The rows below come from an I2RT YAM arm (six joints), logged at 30 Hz.
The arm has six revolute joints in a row. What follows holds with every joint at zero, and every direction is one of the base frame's. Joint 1 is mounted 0.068 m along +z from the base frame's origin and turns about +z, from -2.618 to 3.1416 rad. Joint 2 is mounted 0.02 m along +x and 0.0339 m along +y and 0.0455 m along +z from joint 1 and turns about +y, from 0 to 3.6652 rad. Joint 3 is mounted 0.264 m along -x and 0.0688 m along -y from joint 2 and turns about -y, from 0 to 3.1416 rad. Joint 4 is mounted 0.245 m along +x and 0.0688 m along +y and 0.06 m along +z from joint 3 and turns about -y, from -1.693 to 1.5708 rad. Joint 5 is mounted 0.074 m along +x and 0.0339 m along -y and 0.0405 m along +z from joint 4 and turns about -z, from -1.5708 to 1.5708 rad. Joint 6 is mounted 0.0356 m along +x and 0.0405 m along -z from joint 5 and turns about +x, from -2.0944 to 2.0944 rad. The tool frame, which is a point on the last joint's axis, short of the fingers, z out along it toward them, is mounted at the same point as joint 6; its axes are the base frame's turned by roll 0, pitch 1.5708 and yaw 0 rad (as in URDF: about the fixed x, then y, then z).
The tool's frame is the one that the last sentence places.
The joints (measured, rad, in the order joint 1, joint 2, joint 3, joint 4, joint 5, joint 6), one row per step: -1.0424, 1.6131, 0.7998, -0.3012, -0.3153, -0.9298; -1.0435, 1.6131, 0.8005, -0.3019, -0.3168, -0.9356; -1.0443, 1.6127, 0.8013, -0.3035, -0.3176, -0.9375; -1.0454, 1.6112, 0.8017, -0.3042, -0.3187, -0.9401; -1.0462, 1.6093, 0.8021, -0.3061, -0.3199, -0.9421; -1.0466, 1.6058, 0.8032, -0.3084, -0.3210, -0.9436; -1.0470, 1.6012, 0.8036, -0.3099, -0.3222, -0.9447; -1.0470, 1.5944, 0.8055, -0.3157, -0.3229, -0.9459; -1.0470, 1.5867, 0.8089, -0.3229, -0.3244, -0.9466; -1.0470, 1.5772, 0.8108, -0.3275, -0.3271, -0.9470; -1.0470, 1.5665, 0.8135, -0.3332, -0.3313, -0.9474; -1.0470, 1.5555, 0.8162, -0.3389, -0.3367, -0.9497; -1.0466, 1.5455, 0.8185, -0.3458, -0.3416, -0.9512; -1.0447, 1.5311, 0.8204, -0.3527, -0.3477, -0.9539; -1.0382, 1.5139, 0.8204, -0.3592, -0.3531, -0.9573; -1.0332, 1.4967, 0.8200, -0.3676, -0.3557, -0.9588; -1.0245, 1.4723, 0.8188, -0.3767, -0.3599, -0.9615; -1.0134, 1.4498, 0.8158, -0.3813, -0.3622, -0.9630
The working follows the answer.
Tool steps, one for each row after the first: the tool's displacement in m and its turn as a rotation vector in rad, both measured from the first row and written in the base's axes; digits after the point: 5 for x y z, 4 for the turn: -0.00018, -0.00022, 0.00016, -0.0021, 0.0000, 0.0045; -0.00035, -0.00035, 0.00041, -0.0023, 0.0000, 0.0057; -0.00060, -0.00048, 0.00090, -0.0041, -0.0009, 0.0073; -0.00084, -0.00045, 0.00144, -0.0049, -0.0016, 0.0087; -0.00095, -0.00041, 0.00257, -0.0071, -0.0033, 0.0101; -0.00112, -0.00027, 0.00386, -0.0101, -0.0058, 0.0111; -0.00128, 0.00006, 0.00593, -0.0129, -0.0075, 0.0125; -0.00134, 0.00027, 0.00857, -0.0160, -0.0105, 0.0137; -0.00147, 0.00067, 0.01143, -0.0209, -0.0158, 0.0153; -0.00157, 0.00112, 0.01480, -0.0259, -0.0228, 0.0175; -0.00166, 0.00164, 0.01825, -0.0317, -0.0304, 0.0219; -0.00176, 0.00238, 0.02126, -0.0350, -0.0366, 0.0259; -0.00165, 0.00369, 0.02534, -0.0418, -0.0453, 0.0329; -0.00076, 0.00620, 0.02962, -0.0503, -0.0542, 0.0449; -0.00048, 0.00869, 0.03363, -0.0571, -0.0601, 0.0524; 0.00027, 0.01245, 0.03922, -0.0687, -0.0699, 0.0655; 0.00152, 0.01647, 0.04395, -0.0810, -0.0791, 0.0791
Tool pose at each row, in the base's axes (x y z in m, rotation vector in rad; rounded; the steps above come from the unrounded poses): 0.15605, -0.24542, 0.14367, 0.0508, 2.6194, -0.2772; 0.15587, -0.24564, 0.14384, 0.0442, 2.6189, -0.2784; 0.15570, -0.24576, 0.14408, 0.0426, 2.6188, -0.2782; 0.15545, -0.24589, 0.14457, 0.0400, 2.6176, -0.2799; 0.15521, -0.24586, 0.14511, 0.0380, 2.6167, -0.2804; 0.15510, -0.24583, 0.14625, 0.0356, 2.6146, -0.2827; 0.15493, -0.24569, 0.14753, 0.0335, 2.6116, -0.2860; 0.15477, -0.24536, 0.14960, 0.0311, 2.6094, -0.2890; 0.15470, -0.24515, 0.15224, 0.0288, 2.6059, -0.2923; 0.15458, -0.24475, 0.15511, 0.0258, 2.5997, -0.2976; 0.15448, -0.24430, 0.15847, 0.0220, 2.5919, -0.3027; 0.15439, -0.24378, 0.16192, 0.0154, 2.5831, -0.3078; 0.15429, -0.24304, 0.16493, 0.0100, 2.5763, -0.3101; 0.15440, -0.24173, 0.16901, -0.0003, 2.5660, -0.3155; 0.15529, -0.23922, 0.17329, -0.0174, 2.5551, -0.3214; 0.15556, -0.23673, 0.17730, -0.0285, 2.5475, -0.3269; 0.15632, -0.23296, 0.18289, -0.0478, 2.5348, -0.3361; 0.15757, -0.22895, 0.18762, -0.0680, 2.5223, -0.3461

